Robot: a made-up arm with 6 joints. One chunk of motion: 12 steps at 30 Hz.
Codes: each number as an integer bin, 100 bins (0 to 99) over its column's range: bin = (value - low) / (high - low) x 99, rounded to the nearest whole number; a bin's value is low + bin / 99 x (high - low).
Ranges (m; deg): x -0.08..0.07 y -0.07..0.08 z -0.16..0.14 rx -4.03..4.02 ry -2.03..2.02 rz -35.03..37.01
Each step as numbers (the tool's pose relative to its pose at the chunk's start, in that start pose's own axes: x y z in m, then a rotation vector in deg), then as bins.
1 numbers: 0.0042 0.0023 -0.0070 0.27 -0.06 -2.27
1 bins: 56 48 50 53 48 45
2 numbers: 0.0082 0.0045 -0.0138 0.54 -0.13 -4.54
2 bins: 58 49 48 56 46 42
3 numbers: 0.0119 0.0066 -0.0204 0.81 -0.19 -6.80
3 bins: 61 51 46 60 45 39
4 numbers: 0.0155 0.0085 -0.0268 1.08 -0.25 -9.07
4 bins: 63 52 44 63 44 36
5 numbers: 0.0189 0.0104 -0.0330 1.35 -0.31 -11.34
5 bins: 65 53 42 66 42 33
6 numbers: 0.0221 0.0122 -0.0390 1.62 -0.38 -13.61
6 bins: 67 54 40 69 40 29
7 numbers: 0.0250 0.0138 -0.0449 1.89 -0.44 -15.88
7 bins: 69 55 38 73 39 26
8 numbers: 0.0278 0.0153 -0.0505 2.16 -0.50 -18.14
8 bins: 71 56 36 76 37 23
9 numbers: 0.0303 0.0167 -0.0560 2.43 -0.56 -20.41
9 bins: 73 57 34 79 36 20
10 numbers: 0.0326 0.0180 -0.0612 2.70 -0.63 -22.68
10 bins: 74 58 33 83 34 17
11 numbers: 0.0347 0.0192 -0.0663 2.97 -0.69 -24.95
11 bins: 76 59 31 86 33 14
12 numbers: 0.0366 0.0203 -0.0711 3.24 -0.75 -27.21
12 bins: 77 60 29 89 31 11
